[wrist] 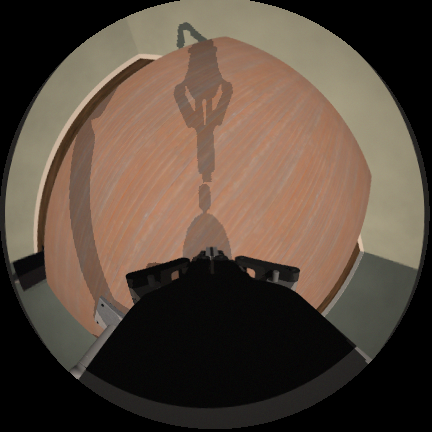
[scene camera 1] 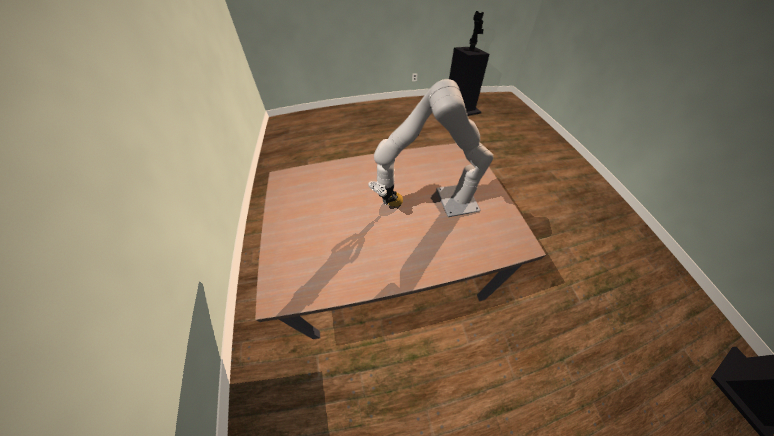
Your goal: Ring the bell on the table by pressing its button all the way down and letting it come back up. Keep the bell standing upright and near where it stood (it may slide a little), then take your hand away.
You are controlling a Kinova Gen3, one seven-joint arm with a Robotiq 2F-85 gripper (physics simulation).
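Seen in the pictures: gripper, fingertip midpoint: (wrist: 210, 253) (scene camera 1: 385, 203); arm's base, link origin: (scene camera 1: 461, 197).
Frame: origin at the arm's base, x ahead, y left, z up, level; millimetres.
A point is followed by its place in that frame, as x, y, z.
The golden bell (scene camera 1: 397, 201) @(330, -87, 16) stands on the wooden table (scene camera 1: 303, 216) @(795, -204, -17) (wrist: 280, 175) @(554, -145, -16), partly hidden behind the gripper in the scene view. The bell itself is hidden behind the gripper in the wrist view, but its domed shadow with the button's shadow on top shows there and looks upright. My gripper (scene camera 1: 389, 197) @(391, -88, 28) (wrist: 210, 253) @(391, -88, 28) is shut and empty, pointing down over the bell. In the wrist view a very narrow lit gap lies between the shadow of the fingertips and the shadow of the button. The button itself cannot be made out.
The arm's base plate (scene camera 1: 458, 210) @(61, 67, -4) (wrist: 107, 314) @(77, 47, -2) is fixed to the table on the right in the scene view. A black pedestal (scene camera 1: 466, 73) with a small black object on it stands on the floor behind the table. Another dark object (scene camera 1: 750, 387) stands at the lower right.
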